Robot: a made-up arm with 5 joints.
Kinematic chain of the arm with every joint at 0, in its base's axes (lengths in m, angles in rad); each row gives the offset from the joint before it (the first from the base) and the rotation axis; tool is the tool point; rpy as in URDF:
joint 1: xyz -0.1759 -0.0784 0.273 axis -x
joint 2: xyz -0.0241 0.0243 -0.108 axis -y
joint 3: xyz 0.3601 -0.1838 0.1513 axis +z
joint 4: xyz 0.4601 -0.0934 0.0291 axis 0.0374 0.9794 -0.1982
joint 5: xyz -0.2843 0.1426 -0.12 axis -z
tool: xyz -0.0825 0.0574 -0.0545 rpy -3.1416 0 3.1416
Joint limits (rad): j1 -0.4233..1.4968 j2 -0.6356..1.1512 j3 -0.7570..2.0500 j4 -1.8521..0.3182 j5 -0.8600..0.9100
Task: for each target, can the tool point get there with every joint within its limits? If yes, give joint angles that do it. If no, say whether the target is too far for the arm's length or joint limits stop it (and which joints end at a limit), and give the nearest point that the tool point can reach.
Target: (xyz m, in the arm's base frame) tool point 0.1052 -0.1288 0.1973
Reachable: yes | joints 0.6206 0.3272 1.3705 -0.2589 0.1205
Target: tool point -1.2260 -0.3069 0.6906
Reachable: no: joint limits stop it (at a limit: joint 2, joint 3, joint 4) | nearest point -0.2321 -0.1757 0.4508 | short by 1.031 m
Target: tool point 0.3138 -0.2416 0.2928
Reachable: yes | joints -0.0337 0.4766 -0.3228 -0.3541 -0.3499
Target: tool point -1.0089 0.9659 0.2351
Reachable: no: joint limits stop it (at a limit: joint 1, joint 2, joint 3, joint 4) | nearest point -0.2959 0.4461 0.2191 | short by 0.883 m
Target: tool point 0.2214 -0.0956 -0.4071
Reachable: yes | joints 0.7277 -0.4102 1.1709 -1.6513 0.1916
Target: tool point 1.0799 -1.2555 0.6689
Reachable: no: too far | nearest point 0.6302 -0.8818 0.5432 | short by 0.598 m
